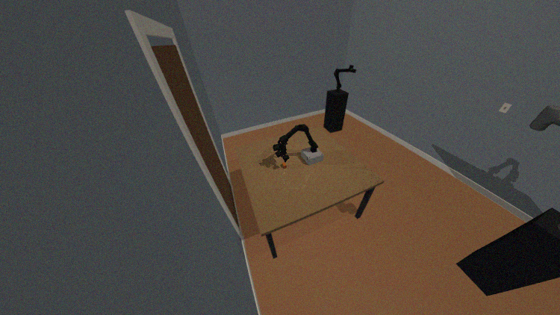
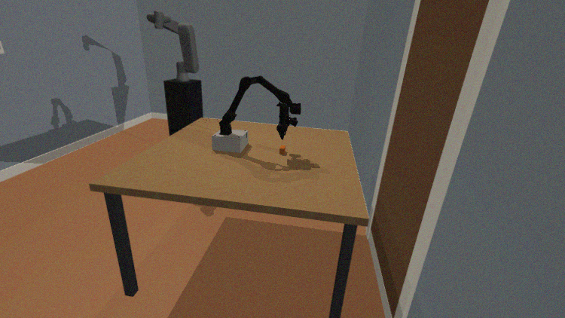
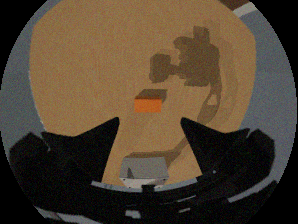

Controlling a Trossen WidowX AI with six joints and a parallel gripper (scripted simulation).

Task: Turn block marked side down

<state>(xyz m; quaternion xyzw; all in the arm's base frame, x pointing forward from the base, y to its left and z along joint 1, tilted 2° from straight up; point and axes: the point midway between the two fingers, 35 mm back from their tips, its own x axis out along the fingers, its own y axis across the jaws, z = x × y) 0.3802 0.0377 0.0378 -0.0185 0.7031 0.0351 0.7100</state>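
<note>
The orange block lies 1 cm behind my gripper tip and 9 cm below it.
</note>
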